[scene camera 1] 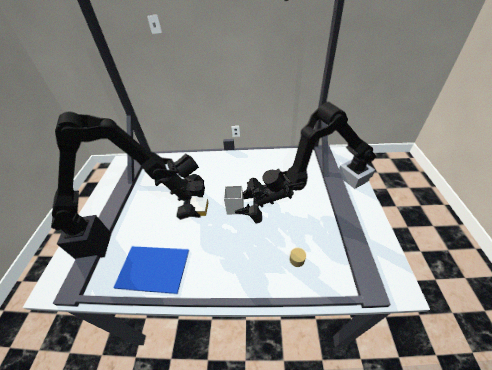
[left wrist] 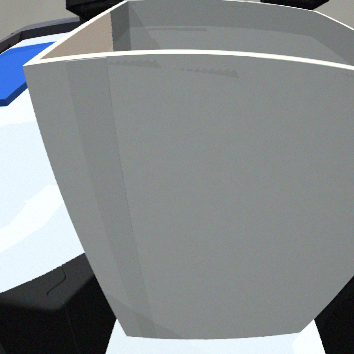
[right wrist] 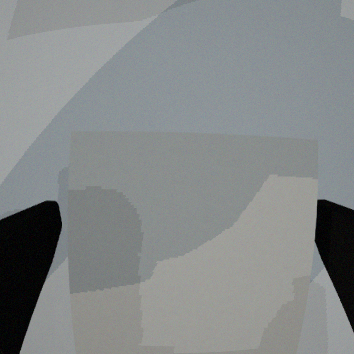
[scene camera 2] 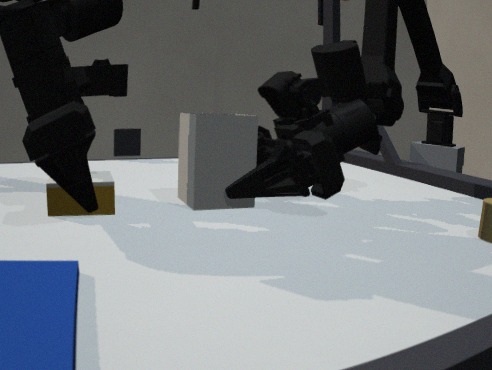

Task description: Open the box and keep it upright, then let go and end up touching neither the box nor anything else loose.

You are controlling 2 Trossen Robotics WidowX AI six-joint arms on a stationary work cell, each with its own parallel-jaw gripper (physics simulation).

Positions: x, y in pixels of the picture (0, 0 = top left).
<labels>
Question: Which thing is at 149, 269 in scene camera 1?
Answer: A blue mat.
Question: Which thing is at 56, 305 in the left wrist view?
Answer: My left gripper.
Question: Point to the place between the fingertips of my left gripper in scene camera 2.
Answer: At 216, 188
</labels>
